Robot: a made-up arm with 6 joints. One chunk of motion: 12 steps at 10 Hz.
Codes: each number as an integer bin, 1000 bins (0 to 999) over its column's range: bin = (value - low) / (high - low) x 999, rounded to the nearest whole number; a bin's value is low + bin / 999 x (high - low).
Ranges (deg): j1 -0.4..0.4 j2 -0.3..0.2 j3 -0.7..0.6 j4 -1.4..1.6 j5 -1..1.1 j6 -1.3..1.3
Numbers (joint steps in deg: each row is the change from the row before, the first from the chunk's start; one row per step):
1: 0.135 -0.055 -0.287 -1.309 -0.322 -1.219
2: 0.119 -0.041 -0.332 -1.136 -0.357 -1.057
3: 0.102 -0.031 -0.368 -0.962 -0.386 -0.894
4: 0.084 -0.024 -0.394 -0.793 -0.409 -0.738
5: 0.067 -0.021 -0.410 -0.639 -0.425 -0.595
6: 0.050 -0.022 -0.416 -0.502 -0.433 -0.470
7: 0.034 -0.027 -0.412 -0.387 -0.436 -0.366
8: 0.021 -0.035 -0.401 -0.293 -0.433 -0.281
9: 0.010 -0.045 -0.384 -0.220 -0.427 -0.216
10: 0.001 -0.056 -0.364 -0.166 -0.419 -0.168
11: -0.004 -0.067 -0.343 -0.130 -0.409 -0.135
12: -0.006 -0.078 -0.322 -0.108 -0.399 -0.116
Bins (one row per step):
1: 668 490 317 30 323 31
2: 648 517 283 88 306 93
3: 627 537 255 146 292 156
4: 604 551 235 202 281 216
5: 583 557 223 253 274 271
6: 562 555 218 299 270 319
7: 542 545 221 337 268 359
8: 526 529 230 369 270 392
9: 512 509 243 393 273 417
10: 501 488 258 411 276 435
11: 495 466 274 423 281 448
12: 492 444 290 430 286 455

